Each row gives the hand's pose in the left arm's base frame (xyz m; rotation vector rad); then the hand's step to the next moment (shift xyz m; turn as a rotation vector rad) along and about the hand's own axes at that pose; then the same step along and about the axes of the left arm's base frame.
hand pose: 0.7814 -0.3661 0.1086 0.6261 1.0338 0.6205
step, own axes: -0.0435 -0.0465 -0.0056 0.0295 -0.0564 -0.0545
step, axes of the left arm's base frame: -0.0137 -0.0615 -0.0107 -0.0289 -0.0067 -0.0784
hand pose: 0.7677 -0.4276 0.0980 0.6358 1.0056 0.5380
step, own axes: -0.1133 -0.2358 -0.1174 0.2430 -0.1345 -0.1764
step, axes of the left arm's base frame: -0.1256 -0.2137 -0.1441 -0.0348 0.1114 -0.3076
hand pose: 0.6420 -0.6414 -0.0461 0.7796 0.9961 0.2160
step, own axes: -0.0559 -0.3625 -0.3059 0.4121 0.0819 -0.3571
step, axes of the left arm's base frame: -0.3447 -0.1376 -0.3006 -0.0517 0.4389 -0.3297
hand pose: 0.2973 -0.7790 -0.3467 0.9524 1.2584 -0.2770
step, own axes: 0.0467 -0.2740 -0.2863 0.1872 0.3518 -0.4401
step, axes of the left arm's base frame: -0.3581 0.0589 -0.1658 -0.0063 0.5936 -0.0068
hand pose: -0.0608 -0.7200 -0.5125 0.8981 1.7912 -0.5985
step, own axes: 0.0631 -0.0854 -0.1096 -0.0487 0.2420 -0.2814
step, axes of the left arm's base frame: -0.1435 0.0488 -0.0179 0.0468 0.3389 0.1519
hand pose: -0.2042 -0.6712 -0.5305 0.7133 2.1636 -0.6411
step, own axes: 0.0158 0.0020 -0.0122 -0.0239 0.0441 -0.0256
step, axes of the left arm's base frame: -0.0136 0.0137 -0.0056 0.0298 0.0412 0.0243
